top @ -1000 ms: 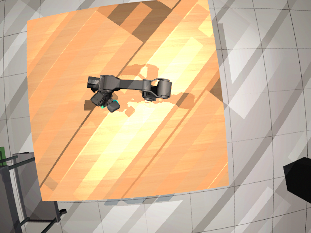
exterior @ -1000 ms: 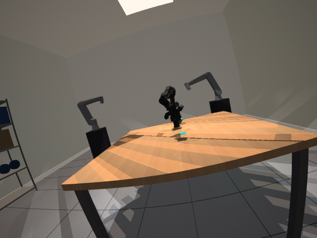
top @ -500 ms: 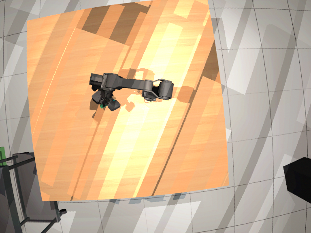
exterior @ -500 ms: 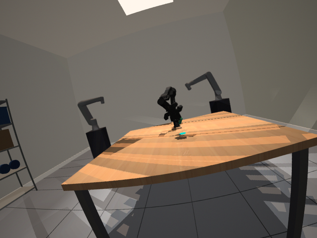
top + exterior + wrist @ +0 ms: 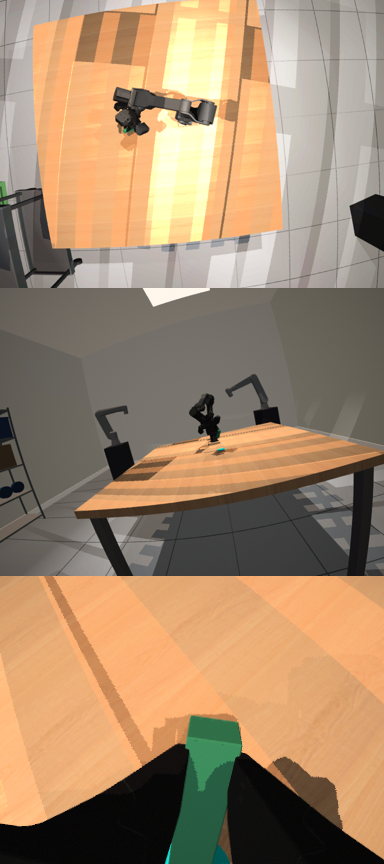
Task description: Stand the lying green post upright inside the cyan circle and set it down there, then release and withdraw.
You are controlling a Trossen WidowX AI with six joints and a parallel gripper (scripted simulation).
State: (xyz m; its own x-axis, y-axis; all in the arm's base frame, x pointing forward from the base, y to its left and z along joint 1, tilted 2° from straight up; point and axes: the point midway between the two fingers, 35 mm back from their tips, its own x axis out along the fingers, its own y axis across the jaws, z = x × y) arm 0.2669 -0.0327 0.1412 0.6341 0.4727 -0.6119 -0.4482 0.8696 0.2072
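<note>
My gripper tip is 4 cm past the cyan circle and 13 cm above it. Round my gripper tip: green post (1 cm behind, 2 cm below).
</note>
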